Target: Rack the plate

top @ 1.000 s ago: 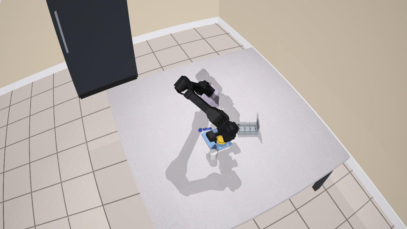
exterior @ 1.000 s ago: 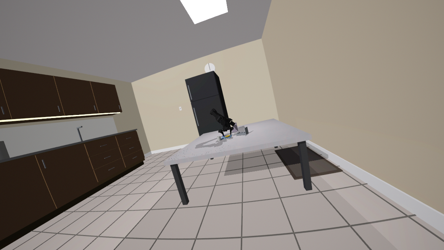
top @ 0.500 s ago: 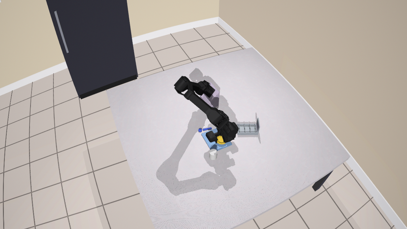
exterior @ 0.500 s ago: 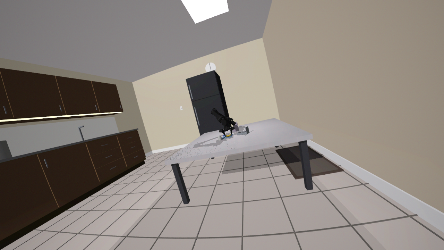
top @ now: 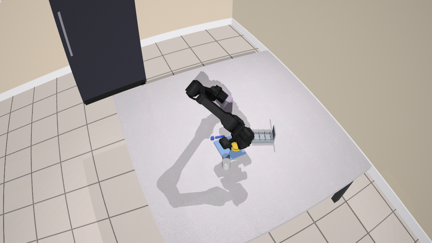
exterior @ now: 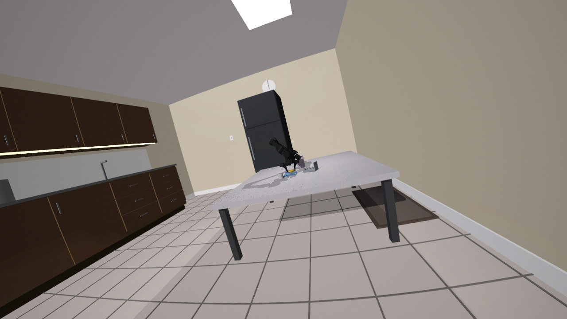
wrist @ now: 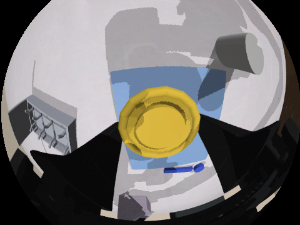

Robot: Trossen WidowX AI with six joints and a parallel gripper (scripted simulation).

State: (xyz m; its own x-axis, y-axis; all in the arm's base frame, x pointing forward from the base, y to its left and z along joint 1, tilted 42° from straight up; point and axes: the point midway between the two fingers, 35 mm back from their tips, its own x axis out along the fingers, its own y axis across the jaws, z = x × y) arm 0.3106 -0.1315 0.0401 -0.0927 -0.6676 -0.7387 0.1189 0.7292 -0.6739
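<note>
Now: gripper tip 3 cm past the blue mat, 3 cm above it and 2 cm to the left of it. The rest, counted from my gripper tip: blue spoon (13 cm behind, 4 cm to the right, 2 cm below); yellow plate (1 cm above); white cup (11 cm to the right, 6 cm ahead).
</note>
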